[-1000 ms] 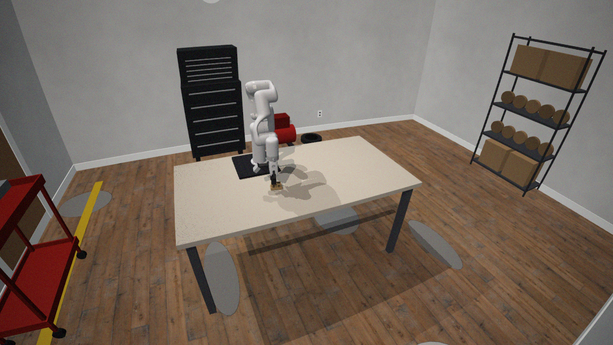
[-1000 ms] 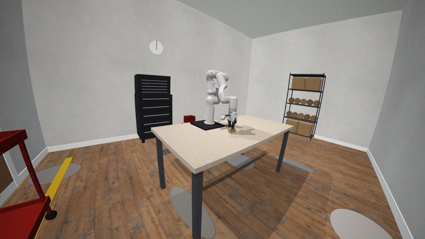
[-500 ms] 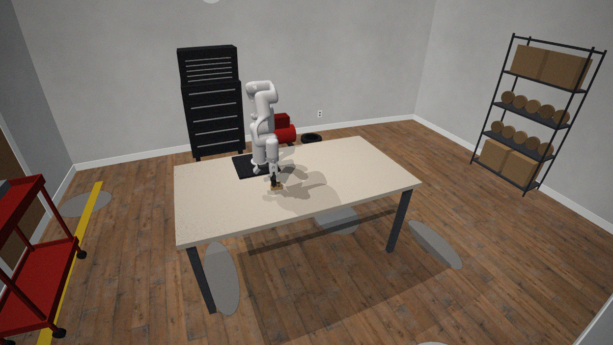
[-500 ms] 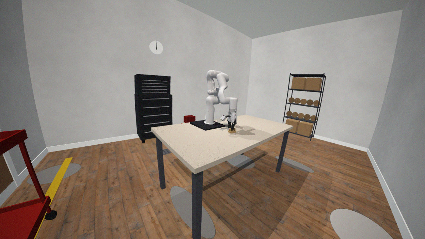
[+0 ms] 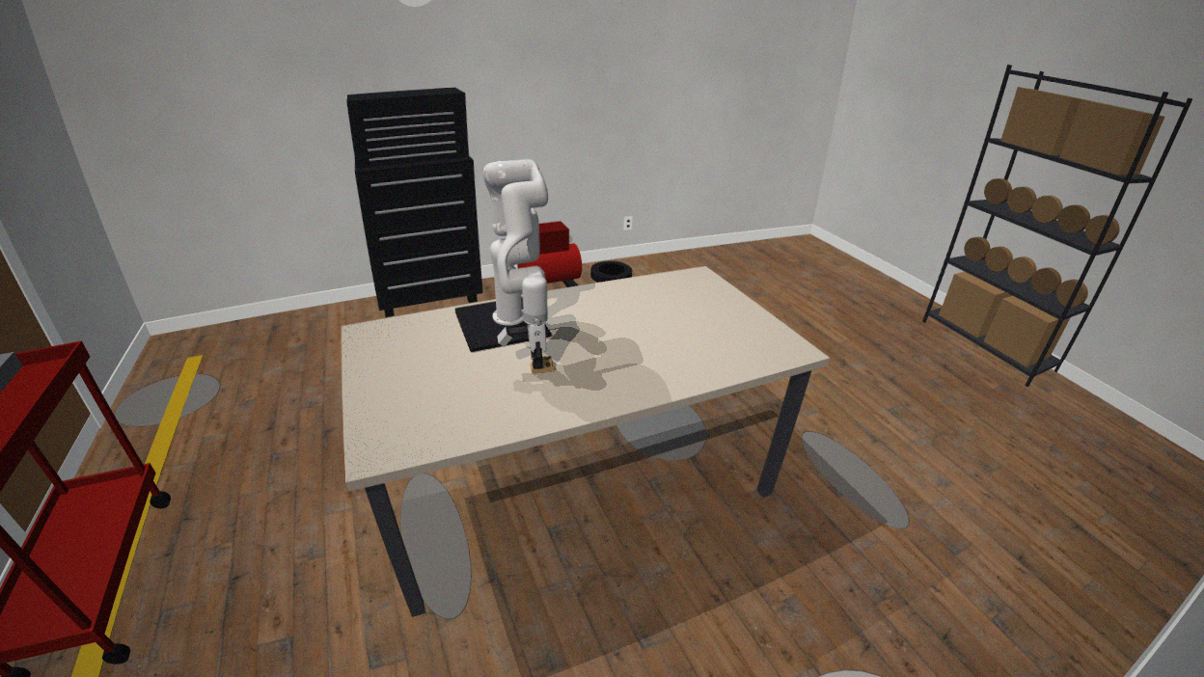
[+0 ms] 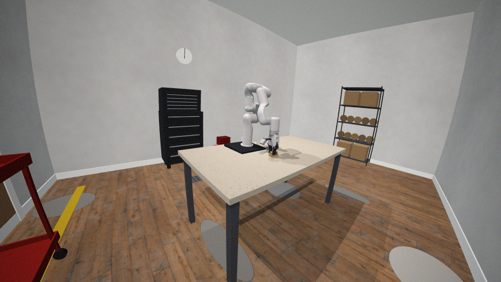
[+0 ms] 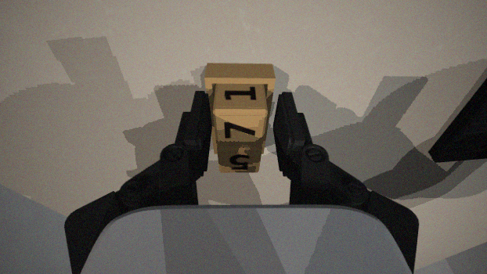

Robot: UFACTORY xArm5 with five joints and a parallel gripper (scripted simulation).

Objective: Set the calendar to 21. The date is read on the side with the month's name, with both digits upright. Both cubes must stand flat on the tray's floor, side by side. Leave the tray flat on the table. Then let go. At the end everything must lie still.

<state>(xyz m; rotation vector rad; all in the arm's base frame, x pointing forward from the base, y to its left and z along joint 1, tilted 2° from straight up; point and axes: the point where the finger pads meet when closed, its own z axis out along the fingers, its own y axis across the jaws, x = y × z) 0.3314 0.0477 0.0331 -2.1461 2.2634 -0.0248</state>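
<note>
The wooden digit cube is 2 cm below my hand. From my hand the other things lie so: wooden tray (3 cm below, 2 cm to the left).
</note>
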